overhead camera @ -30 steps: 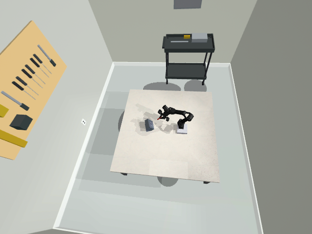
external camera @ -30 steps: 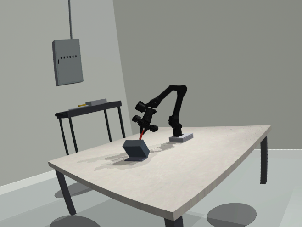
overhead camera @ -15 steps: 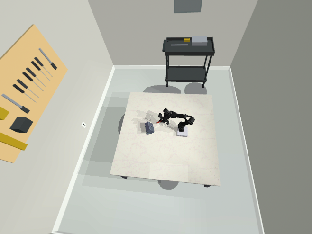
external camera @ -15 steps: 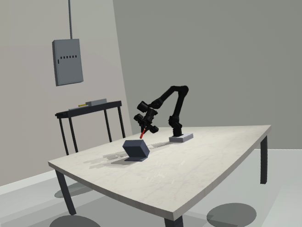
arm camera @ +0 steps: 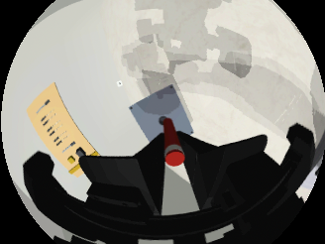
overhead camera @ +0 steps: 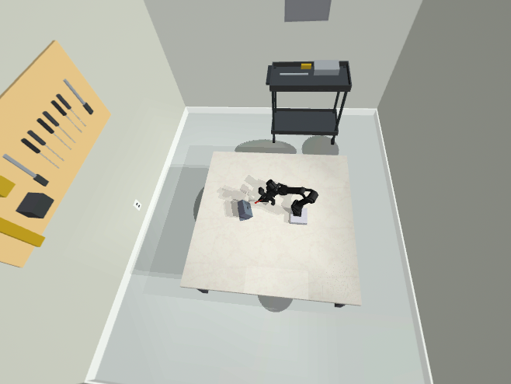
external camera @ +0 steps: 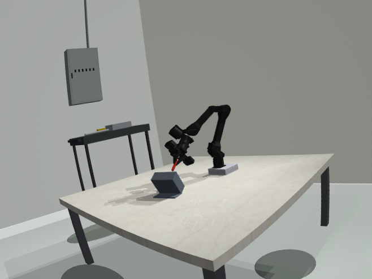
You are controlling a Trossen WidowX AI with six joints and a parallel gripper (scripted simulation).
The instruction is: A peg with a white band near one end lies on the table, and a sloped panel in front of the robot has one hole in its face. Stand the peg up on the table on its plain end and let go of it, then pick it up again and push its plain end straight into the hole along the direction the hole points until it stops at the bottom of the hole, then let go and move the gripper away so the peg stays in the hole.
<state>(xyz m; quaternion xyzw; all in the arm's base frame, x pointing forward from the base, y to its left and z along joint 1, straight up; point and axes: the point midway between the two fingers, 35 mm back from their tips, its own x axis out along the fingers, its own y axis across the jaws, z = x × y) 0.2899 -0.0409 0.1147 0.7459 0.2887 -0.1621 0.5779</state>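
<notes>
Right now the sloped panel is 11 cm ahead of my gripper tip, 5 cm to the left of it and 7 cm below it. The rest, counted from my gripper tip: red peg (1 cm behind, 1 cm above).
</notes>
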